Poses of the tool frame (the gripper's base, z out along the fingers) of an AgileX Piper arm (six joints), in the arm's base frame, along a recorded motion.
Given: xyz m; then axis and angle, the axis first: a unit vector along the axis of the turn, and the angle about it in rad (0 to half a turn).
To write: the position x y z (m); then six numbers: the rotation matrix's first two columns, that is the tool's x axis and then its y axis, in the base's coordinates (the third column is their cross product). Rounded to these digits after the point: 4 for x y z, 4 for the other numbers.
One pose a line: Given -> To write
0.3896, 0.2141, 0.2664, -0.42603, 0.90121, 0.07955, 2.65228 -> 0.3896, 0.2141, 0.2664, -0.5410, -0.6854, -0.4874, -0.7602, 0.6464, -0.0653
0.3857, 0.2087, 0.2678, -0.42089, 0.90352, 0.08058, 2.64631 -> 0.3857, 0.2087, 0.2678, -0.5468, -0.6766, -0.4932, -0.7532, 0.6548, -0.0632
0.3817, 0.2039, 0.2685, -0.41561, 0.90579, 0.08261, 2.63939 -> 0.3817, 0.2039, 0.2685, -0.5524, -0.6667, -0.5004, -0.7462, 0.6631, -0.0596
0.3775, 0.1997, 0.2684, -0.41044, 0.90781, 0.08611, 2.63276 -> 0.3775, 0.1997, 0.2684, -0.5577, -0.6561, -0.5085, -0.7400, 0.6705, -0.0535
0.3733, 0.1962, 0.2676, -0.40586, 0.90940, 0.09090, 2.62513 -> 0.3733, 0.1962, 0.2676, -0.5616, -0.6452, -0.5180, -0.7349, 0.6766, -0.0459
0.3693, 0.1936, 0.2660, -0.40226, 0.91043, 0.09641, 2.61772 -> 0.3693, 0.1936, 0.2660, -0.5640, -0.6351, -0.5278, -0.7316, 0.6807, -0.0374
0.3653, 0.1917, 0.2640, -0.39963, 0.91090, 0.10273, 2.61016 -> 0.3653, 0.1917, 0.2640, -0.5647, -0.6258, -0.5381, -0.7299, 0.6830, -0.0283
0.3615, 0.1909, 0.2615, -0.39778, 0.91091, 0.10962, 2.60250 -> 0.3615, 0.1909, 0.2615, -0.5642, -0.6170, -0.5486, -0.7296, 0.6837, -0.0187
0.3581, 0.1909, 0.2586, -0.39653, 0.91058, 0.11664, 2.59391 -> 0.3581, 0.1909, 0.2586, -0.5623, -0.6086, -0.5599, -0.7301, 0.6833, -0.0096
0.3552, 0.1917, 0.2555, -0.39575, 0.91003, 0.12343, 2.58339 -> 0.3552, 0.1917, 0.2555, -0.5587, -0.6002, -0.5723, -0.7310, 0.6824, -0.0020
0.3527, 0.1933, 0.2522, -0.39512, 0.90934, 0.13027, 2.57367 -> 0.3527, 0.1933, 0.2522, -0.5553, -0.5921, -0.5840, -0.7323, 0.6810, 0.0058
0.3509, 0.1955, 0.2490, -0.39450, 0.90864, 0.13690, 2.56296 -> 0.3509, 0.1955, 0.2490, -0.5513, -0.5837, -0.5961, -0.7334, 0.6796, 0.0128
